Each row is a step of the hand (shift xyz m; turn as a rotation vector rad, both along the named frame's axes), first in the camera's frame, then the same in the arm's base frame.
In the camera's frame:
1: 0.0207 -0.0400 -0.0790 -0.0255 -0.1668 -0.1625
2: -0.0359 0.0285 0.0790 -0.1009 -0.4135 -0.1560
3: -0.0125 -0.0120 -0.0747 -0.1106 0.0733 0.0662
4: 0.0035 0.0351 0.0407 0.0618 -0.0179 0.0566
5: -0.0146 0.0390 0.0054 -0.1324 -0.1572 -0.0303
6: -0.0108 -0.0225 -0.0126 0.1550 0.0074 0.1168
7: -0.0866 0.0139 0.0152 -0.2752 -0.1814 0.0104
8: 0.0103 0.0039 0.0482 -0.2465 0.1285 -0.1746
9: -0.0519 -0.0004 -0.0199 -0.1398 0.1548 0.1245
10: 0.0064 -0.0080 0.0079 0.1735 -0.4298 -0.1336
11: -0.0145 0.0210 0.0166 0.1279 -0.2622 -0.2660
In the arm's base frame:
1: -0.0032 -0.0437 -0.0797 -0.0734 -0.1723 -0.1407
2: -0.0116 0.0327 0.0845 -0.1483 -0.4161 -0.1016
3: -0.0333 -0.0146 -0.0675 -0.0860 0.0792 0.0912
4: 0.0155 0.0366 0.0364 0.0750 -0.0175 0.0377
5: -0.0118 0.0396 0.0075 -0.1384 -0.1542 0.0157
6: -0.0143 -0.0226 -0.0080 0.1818 0.0073 0.0679
7: -0.0785 0.0171 0.0383 -0.2642 -0.1723 0.0960
8: 0.0236 0.0055 0.0431 -0.2835 0.1289 -0.1039
9: -0.0554 0.0004 -0.0044 -0.0961 0.1639 0.1514
10: 0.0082 -0.0079 0.0061 0.1209 -0.4399 -0.1567
11: -0.0088 0.0221 0.0190 0.0427 -0.2764 -0.2786

